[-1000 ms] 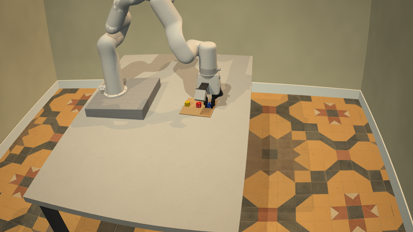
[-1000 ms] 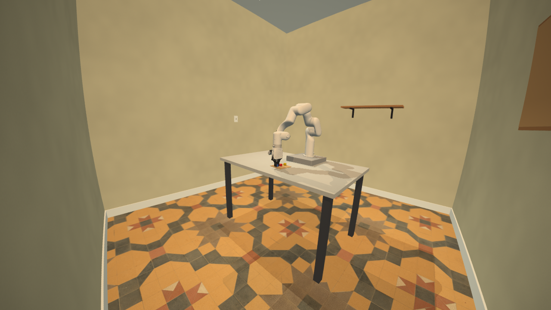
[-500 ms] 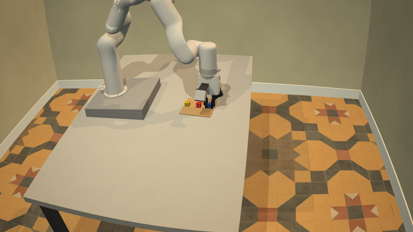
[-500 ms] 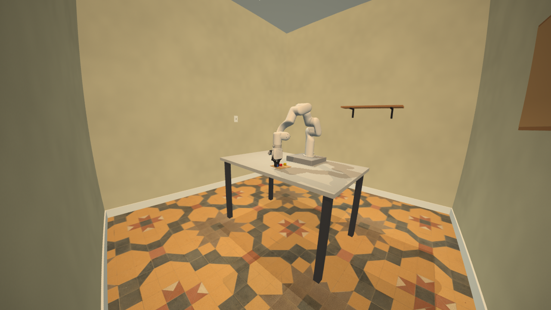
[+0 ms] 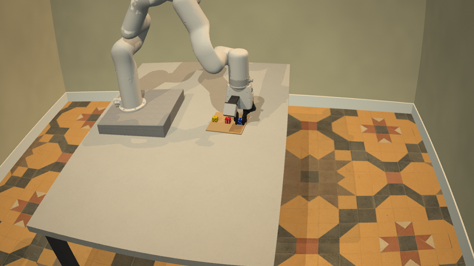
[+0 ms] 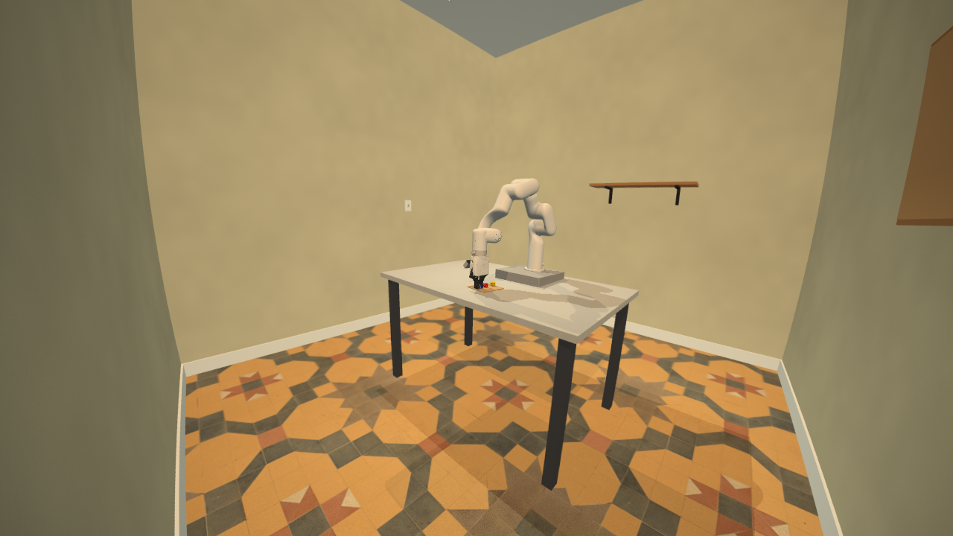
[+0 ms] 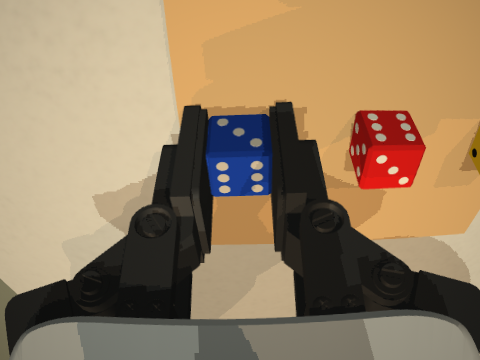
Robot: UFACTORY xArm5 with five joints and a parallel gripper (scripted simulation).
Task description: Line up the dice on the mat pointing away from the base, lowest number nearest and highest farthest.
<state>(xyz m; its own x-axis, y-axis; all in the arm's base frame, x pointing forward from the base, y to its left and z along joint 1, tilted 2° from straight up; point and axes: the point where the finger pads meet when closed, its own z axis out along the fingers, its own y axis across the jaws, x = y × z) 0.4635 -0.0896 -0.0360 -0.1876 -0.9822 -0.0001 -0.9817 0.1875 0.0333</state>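
The blue die lies 10 mm below my hand. Round my hand: red die: 50 mm behind, 10 mm to the left, 10 mm below; then yellow die: 100 mm behind, 20 mm to the left, 10 mm below; then mat: 50 mm behind, 10 mm to the left, 20 mm below.
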